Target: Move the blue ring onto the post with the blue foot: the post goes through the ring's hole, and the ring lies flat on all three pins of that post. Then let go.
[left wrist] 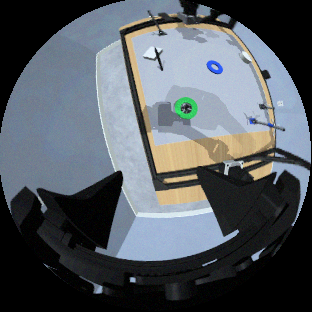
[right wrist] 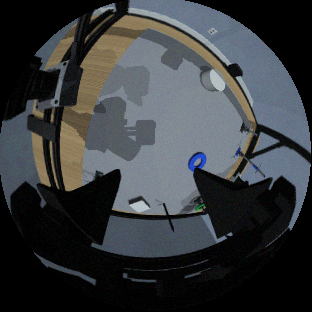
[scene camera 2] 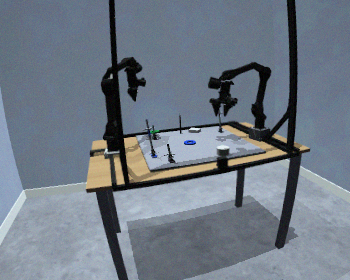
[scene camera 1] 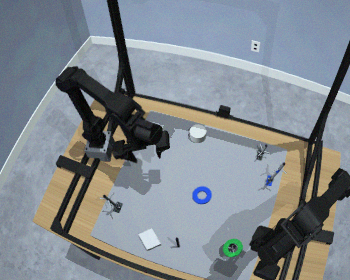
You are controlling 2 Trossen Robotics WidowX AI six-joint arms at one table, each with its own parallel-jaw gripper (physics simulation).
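Frame: origin at the left arm's base, x left, y ahead, z down, level; centimetres.
Seen in the pictures: left gripper, between the fingertips: (left wrist: 160, 172) (right wrist: 219, 240) (scene camera 2: 135, 99); right gripper, between the fingertips: (right wrist: 157, 172) (scene camera 2: 220, 116) (scene camera 1: 148, 159); left arm's base, origin of its link: (left wrist: 233, 172) (right wrist: 236, 180) (scene camera 2: 113, 150); right arm's base, origin of its link: (right wrist: 47, 85) (scene camera 2: 259, 127) (scene camera 1: 97, 141).
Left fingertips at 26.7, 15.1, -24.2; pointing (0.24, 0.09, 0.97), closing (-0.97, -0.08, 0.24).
Pixels of each thing's top centre, then the offset from my left fingertips to it, as dx, dy, dz. "pt": a spot on its surface instead. Level surfaces: height alone.
- blue ring, centre of its top: (right wrist: 197, 162) (scene camera 1: 202, 194) (left wrist: 214, 66) (scene camera 2: 189, 141) -22.6, +29.6, +25.3
- grey mat, height of its surface: dz +26.1
- post with the blue foot, a spot on its surface: (scene camera 1: 270, 179) (left wrist: 255, 120) (right wrist: 241, 155) pt -37.1, +6.9, +22.7
- green ring, centre of its top: (left wrist: 186, 107) (scene camera 1: 233, 247) -6.0, +10.1, +20.7
- white cylinder, centre of its top: (right wrist: 217, 79) (scene camera 1: 197, 131) (scene camera 2: 223, 147) -45.9, +41.7, +22.6
- white block, centre of its top: (scene camera 1: 149, 239) (right wrist: 139, 206) (left wrist: 151, 51) +1.9, +38.8, +24.1
- thin black peg, centre of its top: (scene camera 1: 176, 237) (left wrist: 154, 46) -0.3, +28.5, +12.1
The blue ring (scene camera 1: 195, 195) (scene camera 2: 185, 142) (left wrist: 209, 64) (right wrist: 191, 163) lies flat on the grey mat (scene camera 1: 165, 210), near its middle. The post with the blue foot (scene camera 1: 270, 179) (scene camera 2: 154, 156) (left wrist: 252, 121) (right wrist: 238, 152) stands at the right of the mat in scene camera 1, apart from the ring. My left gripper (scene camera 2: 132, 95) (left wrist: 160, 172) is open and empty, high at the left in scene camera 2. My right gripper (scene camera 1: 147, 158) (scene camera 2: 222, 115) (right wrist: 157, 172) is open and empty, above the mat's side, away from the blue ring.
A green ring (scene camera 1: 225, 247) (left wrist: 177, 108) sits around another post. Dark posts (scene camera 1: 116, 205) (scene camera 1: 261, 152) stand near the mat's edges. A white cylinder (scene camera 1: 198, 133) (right wrist: 215, 80), a white block (scene camera 1: 149, 239) (right wrist: 139, 204) and a thin black peg (scene camera 1: 177, 242) (left wrist: 158, 59) are also on the mat.
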